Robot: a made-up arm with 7 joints.
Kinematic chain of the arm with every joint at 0, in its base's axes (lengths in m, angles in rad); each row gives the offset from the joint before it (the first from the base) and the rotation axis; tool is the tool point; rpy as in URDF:
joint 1: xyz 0 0 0.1 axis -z
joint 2: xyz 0 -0.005 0.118 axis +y
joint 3: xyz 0 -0.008 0.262 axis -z
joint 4: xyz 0 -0.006 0.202 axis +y
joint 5: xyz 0 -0.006 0.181 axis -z
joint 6: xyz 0 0 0.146 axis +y
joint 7: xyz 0 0 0.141 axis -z
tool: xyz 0 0 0 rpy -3.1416 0 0
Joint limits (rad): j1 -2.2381..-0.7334 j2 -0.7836..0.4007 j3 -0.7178..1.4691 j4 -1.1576..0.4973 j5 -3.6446..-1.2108 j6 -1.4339..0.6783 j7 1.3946..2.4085
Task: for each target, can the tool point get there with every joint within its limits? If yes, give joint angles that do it. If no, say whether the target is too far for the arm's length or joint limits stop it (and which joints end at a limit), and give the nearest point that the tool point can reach.
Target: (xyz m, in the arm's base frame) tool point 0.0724 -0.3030 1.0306
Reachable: yes | joints -1.4059 -0.0717 -0.0140 -0.5668 -1.6078 -0.7207 1.6814
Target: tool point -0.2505 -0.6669 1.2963
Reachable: no: too far | nearest point -0.1807 -0.4811 0.9959 | short by 0.360 m
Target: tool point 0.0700 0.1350 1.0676
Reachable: yes | joints -1.8887 -0.1106 -0.0407 0.3313 -2.1866 -0.9220 1.7527
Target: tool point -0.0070 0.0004 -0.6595
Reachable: no: joint limits stop it (at a limit: joint 1, joint 2, joint 4, joint 6) | nearest point -0.5217 -0.4707 0.3061 | short by 1.191 m
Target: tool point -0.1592 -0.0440 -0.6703
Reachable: no: joint limits stop it (at a limit: joint 1, joint 2, joint 4, joint 6) | nearest point -0.5462 -0.4405 0.3081 | short by 1.124 m
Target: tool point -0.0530 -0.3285 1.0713
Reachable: yes | joints -1.2739 -0.4635 -0.5231 0.0449 -2.1493 -0.5270 2.2239
